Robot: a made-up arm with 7 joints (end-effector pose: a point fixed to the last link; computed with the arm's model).
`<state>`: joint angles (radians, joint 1 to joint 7).
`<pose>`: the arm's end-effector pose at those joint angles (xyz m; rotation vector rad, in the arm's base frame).
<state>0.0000 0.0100 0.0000 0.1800 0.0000 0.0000 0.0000</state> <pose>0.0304 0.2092 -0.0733 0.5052 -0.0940 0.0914</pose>
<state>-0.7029 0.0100 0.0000 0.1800 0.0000 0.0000 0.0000</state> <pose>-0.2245 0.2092 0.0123 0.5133 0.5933 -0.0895</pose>
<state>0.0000 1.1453 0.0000 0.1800 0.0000 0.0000 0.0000</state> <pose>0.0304 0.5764 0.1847 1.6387 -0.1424 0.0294</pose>
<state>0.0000 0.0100 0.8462 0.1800 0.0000 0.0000 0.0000</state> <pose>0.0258 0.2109 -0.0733 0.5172 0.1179 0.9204</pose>
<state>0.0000 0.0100 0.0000 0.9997 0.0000 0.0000 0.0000</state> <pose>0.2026 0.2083 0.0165 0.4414 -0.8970 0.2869</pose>
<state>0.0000 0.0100 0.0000 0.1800 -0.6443 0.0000 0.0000</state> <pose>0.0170 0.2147 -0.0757 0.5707 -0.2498 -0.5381</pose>
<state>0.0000 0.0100 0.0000 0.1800 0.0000 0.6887 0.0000</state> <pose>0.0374 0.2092 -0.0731 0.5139 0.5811 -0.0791</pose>
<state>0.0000 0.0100 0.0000 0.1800 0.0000 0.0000 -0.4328</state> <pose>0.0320 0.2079 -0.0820 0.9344 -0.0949 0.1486</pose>
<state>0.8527 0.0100 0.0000 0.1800 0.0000 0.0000 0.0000</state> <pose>0.3207 0.2092 0.0683 0.4380 -0.9272 0.3030</pose>
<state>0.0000 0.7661 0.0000 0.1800 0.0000 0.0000 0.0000</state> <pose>0.0304 0.4901 0.0531 1.2602 -0.1281 0.0532</pose>
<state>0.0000 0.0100 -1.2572 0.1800 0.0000 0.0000 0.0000</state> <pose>0.0315 0.2023 -0.0734 0.3742 -0.3822 -1.1398</pose>
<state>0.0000 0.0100 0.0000 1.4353 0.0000 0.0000 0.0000</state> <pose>0.2496 0.2074 0.1108 0.3825 -1.3227 0.3873</pose>
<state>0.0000 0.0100 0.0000 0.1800 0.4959 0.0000 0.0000</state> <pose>0.0413 0.2113 -0.0713 0.4307 0.0305 0.5715</pose>
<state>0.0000 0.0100 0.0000 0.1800 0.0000 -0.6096 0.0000</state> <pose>0.0255 0.2092 -0.0772 0.4634 -0.6913 0.2376</pose>
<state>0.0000 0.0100 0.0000 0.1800 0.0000 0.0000 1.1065</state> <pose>0.0280 0.2266 -0.0603 -0.5914 -0.0787 -0.0582</pose>
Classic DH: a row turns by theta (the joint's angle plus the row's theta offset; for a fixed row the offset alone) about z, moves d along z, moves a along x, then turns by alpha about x. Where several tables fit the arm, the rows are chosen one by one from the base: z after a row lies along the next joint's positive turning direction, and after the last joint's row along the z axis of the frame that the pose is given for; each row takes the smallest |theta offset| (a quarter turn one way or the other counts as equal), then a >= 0, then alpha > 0; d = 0 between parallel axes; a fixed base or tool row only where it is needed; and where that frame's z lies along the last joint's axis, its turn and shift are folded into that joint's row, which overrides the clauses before.
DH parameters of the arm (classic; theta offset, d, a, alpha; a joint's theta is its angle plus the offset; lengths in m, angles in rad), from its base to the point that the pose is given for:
base (fixed): 0 0.3171 0.0197 1.5708
joint 1: 1.5708 -0.1905 0.0265 1.5708
joint 2: -1.5708 0.0065 0.0103 -1.5708
joint 3: 1.5708 -0.1739 0.0131 -1.5708
joint 4: 0 -0.0273 0.0252 1.5708
joint 5: 0 -0.2526 -0.0006 1.5708
joint 6: 1.5708 -0.0037 0.0026 1.5708
joint 7: 1.0701 0.0034 -0.0133 1.6616
tool (fixed): -1.5461 0.0161 0 0

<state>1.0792 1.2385 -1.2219 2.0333 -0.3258 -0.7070 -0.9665</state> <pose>0.2348 0.2008 0.3056 0.1239 -3.0957 -0.3377</pose>
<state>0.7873 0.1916 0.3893 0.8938 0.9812 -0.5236 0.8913</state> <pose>0.3284 0.3332 0.2143 -0.5502 -2.3325 0.9271</pose>
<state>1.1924 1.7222 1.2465 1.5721 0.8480 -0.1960 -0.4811</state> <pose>-0.2242 0.3335 0.4929 -0.1698 1.6112 -0.9775</pose>
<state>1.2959 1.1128 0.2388 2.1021 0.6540 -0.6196 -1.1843</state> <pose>0.0055 0.2684 0.5449 0.5780 1.9483 -1.2464</pose>
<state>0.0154 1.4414 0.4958 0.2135 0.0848 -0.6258 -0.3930</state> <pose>0.0386 0.6150 0.3088 2.2565 -1.2206 0.5316</pose>
